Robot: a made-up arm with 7 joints. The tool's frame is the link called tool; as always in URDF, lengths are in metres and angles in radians.
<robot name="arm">
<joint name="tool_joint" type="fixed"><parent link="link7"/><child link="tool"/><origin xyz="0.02 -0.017 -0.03" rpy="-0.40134 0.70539 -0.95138"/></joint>
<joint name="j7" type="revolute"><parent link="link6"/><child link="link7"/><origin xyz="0.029 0.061 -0.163" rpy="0 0 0"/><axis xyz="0 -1 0"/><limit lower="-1.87" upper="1.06" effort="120" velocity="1.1"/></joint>
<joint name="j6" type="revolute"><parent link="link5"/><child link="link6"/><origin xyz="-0.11 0.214 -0.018" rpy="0 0 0"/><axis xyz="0.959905 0.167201 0.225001"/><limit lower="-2.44" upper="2.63" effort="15" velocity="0.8"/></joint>
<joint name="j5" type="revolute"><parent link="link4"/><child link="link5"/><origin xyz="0.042 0 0" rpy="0 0 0"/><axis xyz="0.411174 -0.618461 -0.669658"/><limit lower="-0.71" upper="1.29" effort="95" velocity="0.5"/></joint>
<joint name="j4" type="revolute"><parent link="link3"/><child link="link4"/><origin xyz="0.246 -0.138 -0.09" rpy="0 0 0"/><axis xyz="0.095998 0.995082 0.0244"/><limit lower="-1.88" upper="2.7" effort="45" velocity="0.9"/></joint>
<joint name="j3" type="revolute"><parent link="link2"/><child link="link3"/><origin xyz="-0.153 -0.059 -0.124" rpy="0 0 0"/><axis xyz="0 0 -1"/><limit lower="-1.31" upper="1.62" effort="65" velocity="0.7"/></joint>
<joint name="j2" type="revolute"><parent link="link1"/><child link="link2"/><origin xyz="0.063 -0.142 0.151" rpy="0 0 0"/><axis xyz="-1 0 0"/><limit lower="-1.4" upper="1.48" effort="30" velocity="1"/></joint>
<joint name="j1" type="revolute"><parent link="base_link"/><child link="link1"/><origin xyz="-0.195 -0.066 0.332" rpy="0 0 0"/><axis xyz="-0.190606 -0.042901 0.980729"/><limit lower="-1.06" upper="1.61" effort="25" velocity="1.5"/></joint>
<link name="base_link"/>
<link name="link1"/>
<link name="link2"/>
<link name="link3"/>
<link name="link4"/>
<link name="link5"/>
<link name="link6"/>
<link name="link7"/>
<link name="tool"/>
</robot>
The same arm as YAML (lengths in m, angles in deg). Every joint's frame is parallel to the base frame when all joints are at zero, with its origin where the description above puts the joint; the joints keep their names.
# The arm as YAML. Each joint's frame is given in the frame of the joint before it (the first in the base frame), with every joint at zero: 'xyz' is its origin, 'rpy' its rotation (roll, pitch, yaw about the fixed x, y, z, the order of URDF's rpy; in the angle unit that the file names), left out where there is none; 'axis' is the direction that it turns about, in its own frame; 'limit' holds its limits. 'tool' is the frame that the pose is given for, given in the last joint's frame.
units:
  length: m
  angle: deg
joints:
  - name: j1
    type: revolute
    origin:
      xyz: [-0.195, -0.066, 0.332]
    axis: [-0.190606, -0.042901, 0.980729]
    limit:
      lower: -60.73
      upper: 92.25
  - name: j2
    type: revolute
    origin:
      xyz: [0.063, -0.142, 0.151]
    axis: [-1.0, 0.0, 0.0]
    limit:
      lower: -80.21
      upper: 84.8
  - name: j3
    type: revolute
    origin:
      xyz: [-0.153, -0.059, -0.124]
    axis: [0.0, 0.0, -1.0]
    limit:
      lower: -75.06
      upper: 92.82
  - name: j4
    type: revolute
    origin:
      xyz: [0.246, -0.138, -0.09]
    axis: [0.095998, 0.995082, 0.0244]
    limit:
      lower: -107.72
      upper: 154.7
  - name: j5
    type: revolute
    origin:
      xyz: [0.042, 0.0, 0.0]
    axis: [0.411174, -0.618461, -0.669658]
    limit:
      lower: -40.68
      upper: 73.91
  - name: j6
    type: revolute
    origin:
      xyz: [-0.11, 0.214, -0.018]
    axis: [0.959905, 0.167201, 0.225001]
    limit:
      lower: -139.8
      upper: 150.69
  - name: j7
    type: revolute
    origin:
      xyz: [0.029, 0.061, -0.163]
    axis: [0.0, -1.0, 0.0]
    limit:
      lower: -107.14
      upper: 60.73
tool:
  origin:
    xyz: [0.02, -0.017, -0.03]
    rpy: [-23.0, 40.42, -54.51]

